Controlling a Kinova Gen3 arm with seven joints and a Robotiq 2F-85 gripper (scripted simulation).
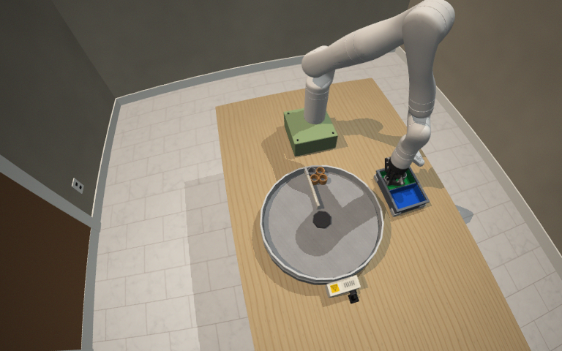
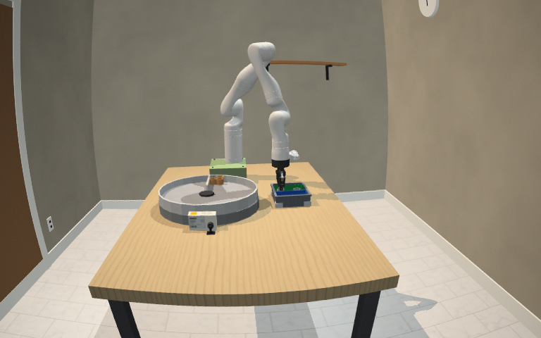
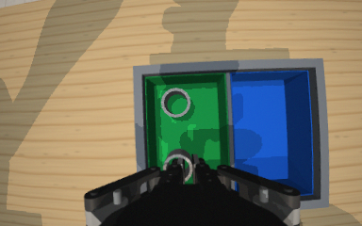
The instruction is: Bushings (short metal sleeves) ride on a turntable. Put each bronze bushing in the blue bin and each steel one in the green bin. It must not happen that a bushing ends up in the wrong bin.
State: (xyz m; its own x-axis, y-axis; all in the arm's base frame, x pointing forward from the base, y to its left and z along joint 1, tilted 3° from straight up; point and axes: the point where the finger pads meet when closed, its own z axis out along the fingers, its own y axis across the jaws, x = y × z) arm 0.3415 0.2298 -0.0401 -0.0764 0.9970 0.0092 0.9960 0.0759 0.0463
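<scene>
My hand is 4 cm to the right of the blue bin, 4 cm short of it and 1 cm above it. The rest, counted from my hand: turntable (31 cm to the right, 12 cm ahead, 2 cm above).
</scene>
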